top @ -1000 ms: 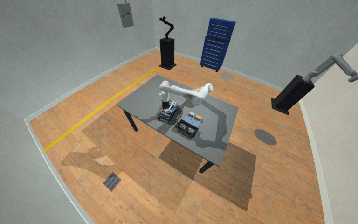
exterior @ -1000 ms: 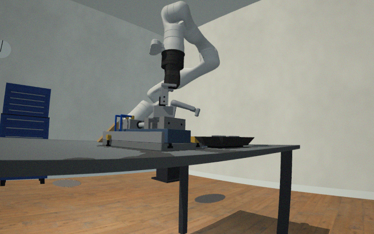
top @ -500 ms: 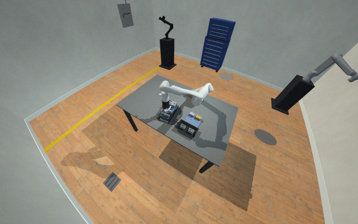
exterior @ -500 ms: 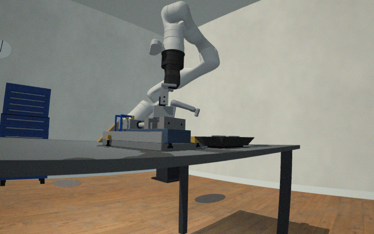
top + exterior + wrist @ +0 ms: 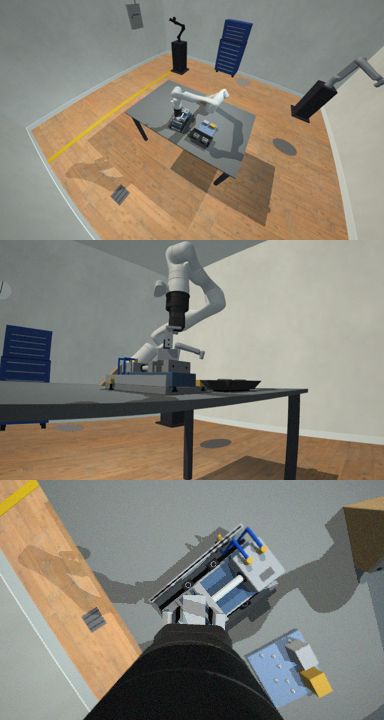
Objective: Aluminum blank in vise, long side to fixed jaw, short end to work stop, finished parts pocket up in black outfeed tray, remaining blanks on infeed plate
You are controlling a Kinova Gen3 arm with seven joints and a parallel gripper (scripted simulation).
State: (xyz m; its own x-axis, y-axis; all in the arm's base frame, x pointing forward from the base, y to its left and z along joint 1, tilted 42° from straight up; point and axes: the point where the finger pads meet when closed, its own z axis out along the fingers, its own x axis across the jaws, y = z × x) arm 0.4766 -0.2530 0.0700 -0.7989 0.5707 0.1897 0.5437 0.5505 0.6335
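Now: the gray blank 4 cm below my hand. From my hand the other things lie so: yellow brass blank: 17 cm behind, 36 cm to the left, 13 cm below.
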